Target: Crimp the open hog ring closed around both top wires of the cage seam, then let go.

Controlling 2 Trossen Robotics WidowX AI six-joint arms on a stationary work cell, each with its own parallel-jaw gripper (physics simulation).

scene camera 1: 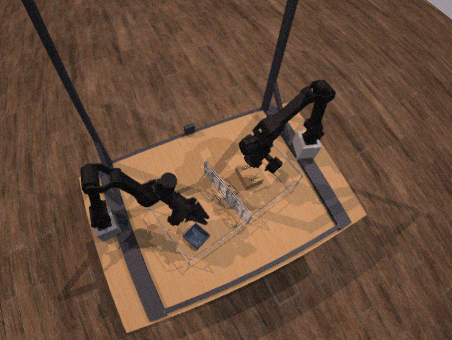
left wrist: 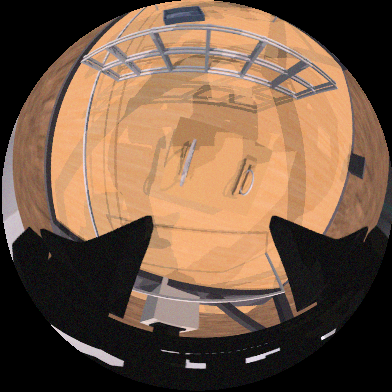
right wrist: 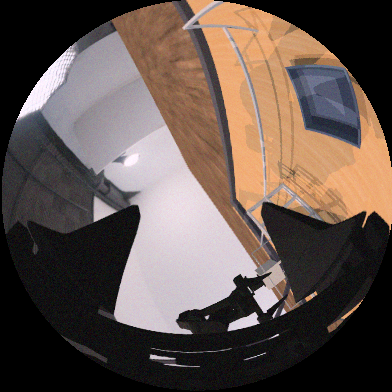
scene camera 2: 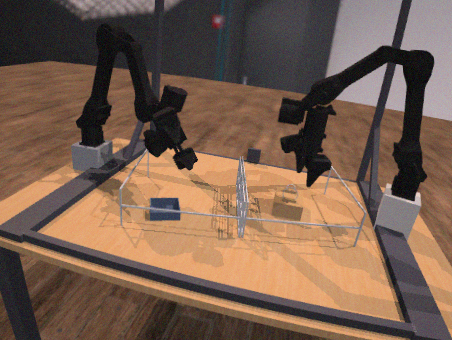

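Seen in the pictures: left gripper, fingertip midpoint: (left wrist: 213, 222) (right wrist: 279, 283) (scene camera 2: 303, 179); right gripper, fingertip midpoint: (scene camera 1: 208, 221) (right wrist: 201, 209) (scene camera 2: 184, 156); left arm's base at its link origin: (scene camera 1: 309, 138) (left wrist: 166, 326) (scene camera 2: 403, 194); right arm's base at its link origin: (scene camera 1: 103, 221) (scene camera 2: 92, 143).
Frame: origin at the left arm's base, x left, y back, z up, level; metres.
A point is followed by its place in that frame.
The upright wire panels of the cage seam (scene camera 1: 227, 194) @[x 0.202, y -0.424, z -0.057 m] (scene camera 2: 242, 195) @[x 0.214, y -0.411, z -0.059 m] (left wrist: 207, 50) @[x 0.193, y -0.418, z -0.054 m] stand mid-table, their top wires side by side. A tan block (scene camera 1: 254, 185) @[x 0.158, y -0.292, z -0.098 m] (scene camera 2: 287, 210) @[x 0.157, y -0.290, z -0.089 m] stands right of the seam in both scene views, holding two thin metal rings. In the left wrist view one ring (left wrist: 188, 162) @[x 0.134, y -0.294, z -0.068 m] is almost edge-on and the other ring (left wrist: 246, 183) @[x 0.072, y -0.313, z -0.062 m] shows as a curved loop. My left gripper (scene camera 1: 264, 168) @[x 0.096, y -0.278, z -0.009 m] (scene camera 2: 305, 176) @[x 0.096, y -0.278, z -0.009 m] (left wrist: 213, 222) @[x 0.096, y -0.278, z -0.009 m] is open and empty above the block. My right gripper (right wrist: 201, 209) @[x 0.344, y -0.526, z 0.061 m] is open and empty above the left part of the table. No ring can be made out on the seam.
A blue tray (scene camera 1: 196, 236) @[x 0.352, y -0.575, z -0.112 m] (scene camera 2: 165, 216) @[x 0.383, y -0.548, z -0.102 m] (left wrist: 184, 18) @[x 0.325, y -0.545, z -0.102 m] (right wrist: 327, 100) @[x 0.354, y -0.570, z -0.112 m] lies left of the seam in the scene views. Thin raised wire rails (scene camera 2: 300, 223) @[x 0.255, y -0.227, z -0.057 m] extend to both sides of the seam, with upright corner legs. Dark frame beams edge the table, and a small dark box (scene camera 1: 189, 129) @[x -0.160, y -0.550, z -0.071 m] (scene camera 2: 253, 155) @[x -0.161, y -0.546, z -0.082 m] stands at the far edge.
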